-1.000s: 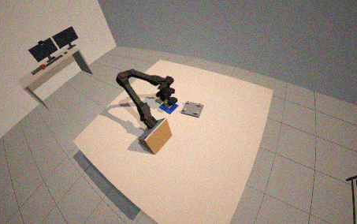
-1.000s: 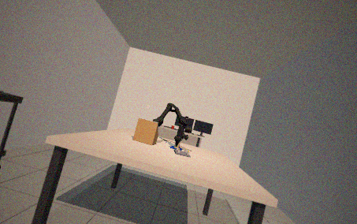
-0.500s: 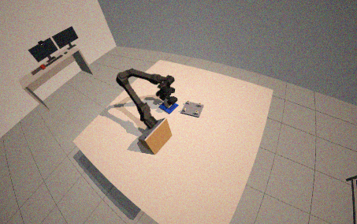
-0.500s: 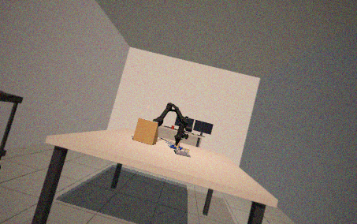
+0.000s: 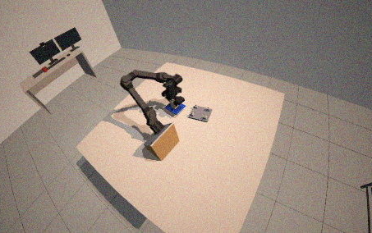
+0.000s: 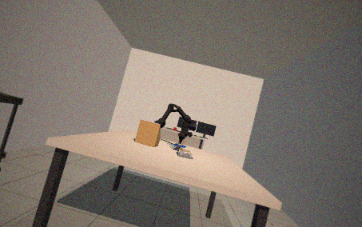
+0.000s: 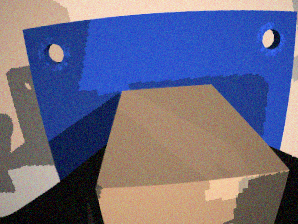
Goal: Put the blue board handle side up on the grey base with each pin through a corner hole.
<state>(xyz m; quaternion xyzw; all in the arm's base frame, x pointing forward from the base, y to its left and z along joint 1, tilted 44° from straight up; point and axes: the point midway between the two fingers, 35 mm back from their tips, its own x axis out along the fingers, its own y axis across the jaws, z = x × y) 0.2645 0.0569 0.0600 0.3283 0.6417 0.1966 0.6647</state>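
My gripper tip is 60 mm short of the grey base, 190 mm to the left of it and 60 mm above it. From my gripper tip the other things lie so: blue board (right at my gripper tip).
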